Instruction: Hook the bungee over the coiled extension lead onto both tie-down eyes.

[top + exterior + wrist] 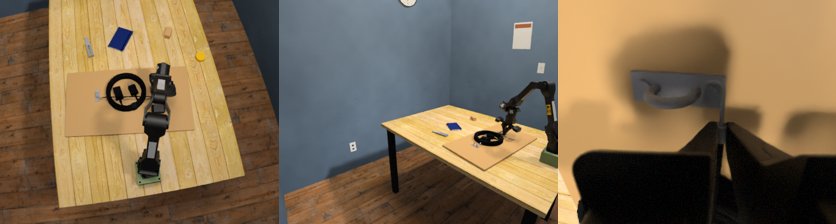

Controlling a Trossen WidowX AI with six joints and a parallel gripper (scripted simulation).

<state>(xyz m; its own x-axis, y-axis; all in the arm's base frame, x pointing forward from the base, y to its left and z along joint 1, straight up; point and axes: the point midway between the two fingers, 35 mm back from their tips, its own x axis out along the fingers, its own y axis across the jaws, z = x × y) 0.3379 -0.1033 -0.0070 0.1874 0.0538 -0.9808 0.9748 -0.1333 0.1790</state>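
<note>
My hand is 2 cm short of the board, 13 cm to the right of it and 5 cm above it. The rest, counted from my hand: black coiled extension lead (6 cm ahead, 13 cm to the left, 3 cm below); tan block (37 cm ahead, 15 cm to the right, 4 cm below); yellow disc (19 cm ahead, 29 cm to the right, 5 cm below).
</note>
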